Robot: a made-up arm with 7 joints. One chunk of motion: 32 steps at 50 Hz.
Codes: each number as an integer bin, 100 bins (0 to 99) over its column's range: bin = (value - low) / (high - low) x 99, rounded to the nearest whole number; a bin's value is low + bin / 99 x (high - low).
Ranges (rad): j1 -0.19..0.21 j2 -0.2..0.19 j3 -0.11..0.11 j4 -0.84..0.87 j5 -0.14..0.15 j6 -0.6..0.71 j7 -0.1..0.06
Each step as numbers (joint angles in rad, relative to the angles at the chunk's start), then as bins.
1 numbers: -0.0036 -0.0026 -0.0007 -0.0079 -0.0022 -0.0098 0.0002
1 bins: 46 50 49 48 47 45 62
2 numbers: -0.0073 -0.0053 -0.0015 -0.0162 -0.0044 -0.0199 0.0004
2 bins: 45 49 49 48 46 44 62
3 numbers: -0.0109 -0.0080 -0.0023 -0.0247 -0.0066 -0.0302 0.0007
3 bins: 44 49 48 47 46 43 62
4 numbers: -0.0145 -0.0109 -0.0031 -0.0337 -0.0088 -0.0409 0.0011
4 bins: 43 48 48 47 45 42 63
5 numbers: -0.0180 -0.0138 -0.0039 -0.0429 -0.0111 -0.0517 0.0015
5 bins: 43 47 48 46 44 41 63
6 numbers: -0.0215 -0.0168 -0.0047 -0.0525 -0.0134 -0.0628 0.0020
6 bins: 42 47 47 46 43 41 63
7 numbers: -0.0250 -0.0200 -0.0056 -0.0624 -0.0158 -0.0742 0.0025
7 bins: 41 46 47 45 42 40 63
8 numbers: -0.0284 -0.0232 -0.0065 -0.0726 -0.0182 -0.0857 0.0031
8 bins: 40 45 47 44 42 39 64
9 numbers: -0.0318 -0.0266 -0.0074 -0.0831 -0.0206 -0.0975 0.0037
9 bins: 39 44 46 44 41 38 64
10 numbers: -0.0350 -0.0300 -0.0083 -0.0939 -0.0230 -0.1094 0.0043
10 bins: 38 43 46 43 40 37 65
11 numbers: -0.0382 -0.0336 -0.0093 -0.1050 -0.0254 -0.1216 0.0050
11 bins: 38 42 45 43 39 36 65
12 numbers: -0.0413 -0.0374 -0.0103 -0.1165 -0.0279 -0.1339 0.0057
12 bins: 37 41 45 42 38 35 65
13 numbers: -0.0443 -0.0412 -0.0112 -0.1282 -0.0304 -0.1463 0.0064
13 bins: 36 40 44 41 37 34 66
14 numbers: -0.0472 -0.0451 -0.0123 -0.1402 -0.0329 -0.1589 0.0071
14 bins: 35 39 44 41 37 33 66
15 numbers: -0.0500 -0.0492 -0.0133 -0.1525 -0.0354 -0.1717 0.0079
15 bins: 35 38 44 40 36 32 67
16 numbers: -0.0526 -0.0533 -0.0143 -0.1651 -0.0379 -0.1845 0.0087
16 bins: 34 37 43 39 35 31 67
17 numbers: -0.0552 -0.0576 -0.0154 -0.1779 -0.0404 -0.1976 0.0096
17 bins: 33 36 43 38 34 30 68
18 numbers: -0.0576 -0.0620 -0.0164 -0.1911 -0.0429 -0.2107 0.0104
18 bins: 33 35 42 38 33 29 68
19 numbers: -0.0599 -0.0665 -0.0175 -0.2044 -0.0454 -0.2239 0.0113
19 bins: 32 34 42 37 32 28 69
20 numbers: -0.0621 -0.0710 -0.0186 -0.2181 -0.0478 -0.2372 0.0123
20 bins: 32 33 41 36 31 27 69
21 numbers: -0.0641 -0.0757 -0.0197 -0.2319 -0.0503 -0.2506 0.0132
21 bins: 31 32 41 35 31 26 70
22 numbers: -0.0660 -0.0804 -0.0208 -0.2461 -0.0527 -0.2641 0.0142
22 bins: 31 30 40 34 30 25 71
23 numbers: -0.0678 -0.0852 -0.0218 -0.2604 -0.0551 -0.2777 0.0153
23 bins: 30 29 40 34 29 24 71
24 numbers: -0.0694 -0.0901 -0.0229 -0.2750 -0.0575 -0.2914 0.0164
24 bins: 30 28 39 33 28 23 72
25 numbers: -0.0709 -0.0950 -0.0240 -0.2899 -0.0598 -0.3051 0.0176
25 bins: 29 27 39 32 27 22 73
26 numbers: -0.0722 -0.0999 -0.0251 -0.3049 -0.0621 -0.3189 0.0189
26 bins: 29 25 38 31 27 21 74
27 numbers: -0.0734 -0.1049 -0.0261 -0.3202 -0.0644 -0.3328 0.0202
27 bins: 29 24 38 30 26 20 74
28 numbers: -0.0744 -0.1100 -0.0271 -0.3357 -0.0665 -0.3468 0.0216
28 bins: 29 23 37 29 25 19 75
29 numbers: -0.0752 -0.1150 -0.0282 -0.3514 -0.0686 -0.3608 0.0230
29 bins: 28 22 37 28 24 18 76
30 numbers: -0.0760 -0.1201 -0.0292 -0.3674 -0.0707 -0.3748 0.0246
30 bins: 28 20 36 27 24 17 77
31 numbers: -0.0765 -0.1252 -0.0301 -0.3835 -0.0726 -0.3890 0.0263
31 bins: 28 19 36 26 23 16 78
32 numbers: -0.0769 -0.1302 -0.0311 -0.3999 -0.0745 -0.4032 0.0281
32 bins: 28 18 36 25 22 15 79
